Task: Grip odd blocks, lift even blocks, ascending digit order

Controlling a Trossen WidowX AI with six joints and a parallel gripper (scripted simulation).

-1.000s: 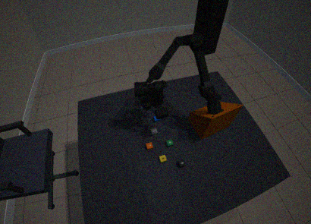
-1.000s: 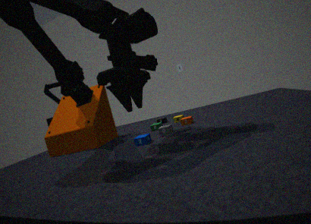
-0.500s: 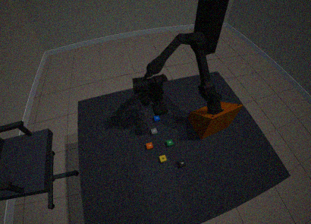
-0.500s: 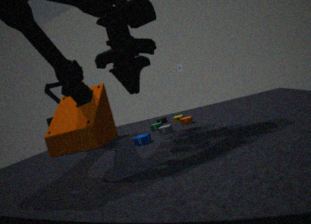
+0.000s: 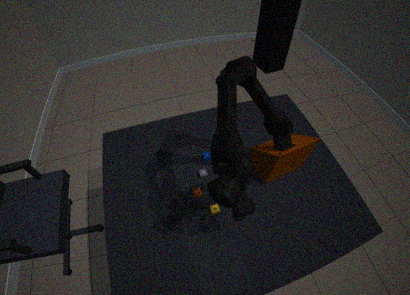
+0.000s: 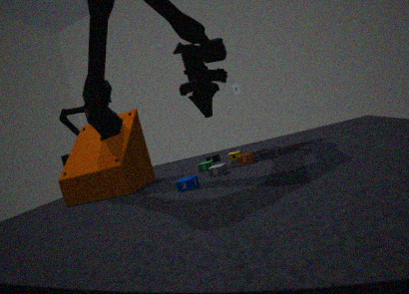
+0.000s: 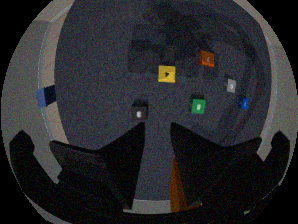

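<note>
My gripper tip is now 120 mm above the black block, 40 mm to the right of it and 30 mm past it. The rest, counted from my gripper tip: orange block: 120 mm to the right, 120 mm below, 80 mm ahead; yellow block: 120 mm below, 50 mm ahead, 30 mm to the right; green block: 120 mm below, 90 mm to the right, 30 mm behind.
</note>
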